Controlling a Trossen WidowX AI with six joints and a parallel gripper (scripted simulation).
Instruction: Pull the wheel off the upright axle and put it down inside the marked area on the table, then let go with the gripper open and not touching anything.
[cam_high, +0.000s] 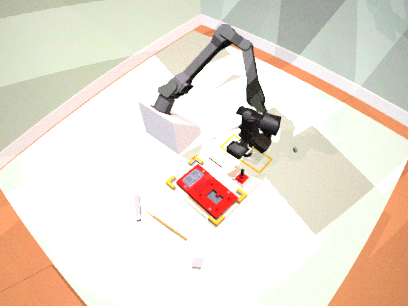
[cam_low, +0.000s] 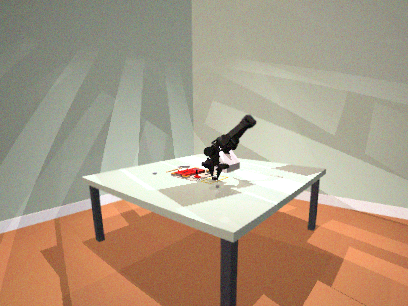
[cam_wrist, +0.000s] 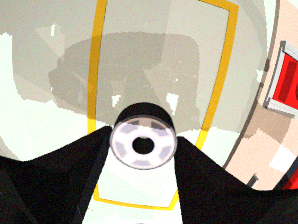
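Right now my gripper tip is right at the wheel. From my gripper tip the other things lie so: small white bar 8 cm behind, 45 cm to the right; thin wooden stick 3 cm ahead, 41 cm to the right, 1 cm below; upright axle 7 cm ahead, 10 cm to the right, 3 cm above.
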